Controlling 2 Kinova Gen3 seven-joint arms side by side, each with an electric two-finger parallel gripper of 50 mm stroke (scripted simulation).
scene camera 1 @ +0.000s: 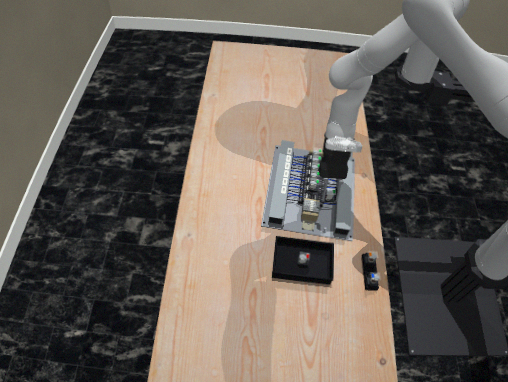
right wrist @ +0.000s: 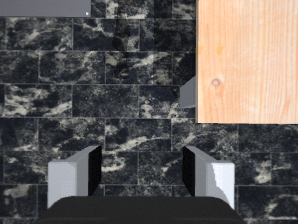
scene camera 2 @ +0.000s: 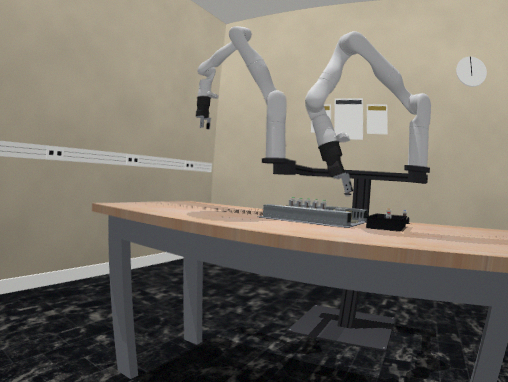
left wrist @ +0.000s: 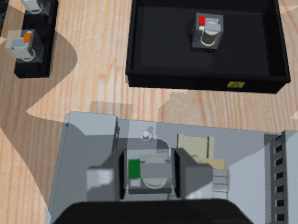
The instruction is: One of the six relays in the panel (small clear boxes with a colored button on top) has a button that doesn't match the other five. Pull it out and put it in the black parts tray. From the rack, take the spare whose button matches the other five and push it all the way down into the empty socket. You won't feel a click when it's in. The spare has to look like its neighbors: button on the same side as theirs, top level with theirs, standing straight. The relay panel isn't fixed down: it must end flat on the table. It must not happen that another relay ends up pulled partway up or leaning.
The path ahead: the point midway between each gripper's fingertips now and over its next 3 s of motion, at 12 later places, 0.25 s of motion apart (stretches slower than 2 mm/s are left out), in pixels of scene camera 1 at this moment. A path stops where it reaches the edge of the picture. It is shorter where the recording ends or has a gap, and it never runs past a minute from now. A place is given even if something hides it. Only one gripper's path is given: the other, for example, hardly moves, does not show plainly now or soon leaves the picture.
My left gripper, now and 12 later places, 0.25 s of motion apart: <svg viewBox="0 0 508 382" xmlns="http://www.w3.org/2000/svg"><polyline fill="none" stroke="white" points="329,198 324,193 318,186 314,182 313,181 312,180 313,181 314,182 314,182 315,183 315,183 315,183 315,184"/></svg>
